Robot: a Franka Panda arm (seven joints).
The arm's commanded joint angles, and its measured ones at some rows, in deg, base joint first. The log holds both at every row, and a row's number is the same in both.
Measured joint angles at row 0:
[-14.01, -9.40, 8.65, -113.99, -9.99, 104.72, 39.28]
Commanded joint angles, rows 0 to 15:
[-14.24, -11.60, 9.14, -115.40, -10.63, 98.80, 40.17]
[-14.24, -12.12, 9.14, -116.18, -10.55, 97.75, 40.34]
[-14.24, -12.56, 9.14, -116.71, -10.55, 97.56, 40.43]
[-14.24, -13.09, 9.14, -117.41, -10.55, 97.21, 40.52]
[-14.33, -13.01, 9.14, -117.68, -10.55, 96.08, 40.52]
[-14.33, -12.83, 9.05, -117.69, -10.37, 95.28, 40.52]
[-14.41, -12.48, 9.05, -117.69, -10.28, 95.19, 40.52]
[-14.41, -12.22, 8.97, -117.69, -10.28, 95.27, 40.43]
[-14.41, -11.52, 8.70, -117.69, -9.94, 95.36, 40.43]
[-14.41, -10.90, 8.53, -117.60, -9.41, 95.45, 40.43]
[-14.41, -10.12, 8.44, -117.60, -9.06, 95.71, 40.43]
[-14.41, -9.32, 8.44, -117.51, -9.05, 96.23, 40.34]
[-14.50, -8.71, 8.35, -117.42, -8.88, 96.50, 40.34]
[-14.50, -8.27, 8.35, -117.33, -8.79, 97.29, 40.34]
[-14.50, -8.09, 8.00, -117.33, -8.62, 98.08, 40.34]
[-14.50, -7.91, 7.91, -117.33, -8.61, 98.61, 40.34]
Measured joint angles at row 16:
[-14.11, -8.74, 8.09, -117.86, -9.59, 96.95, 39.55]
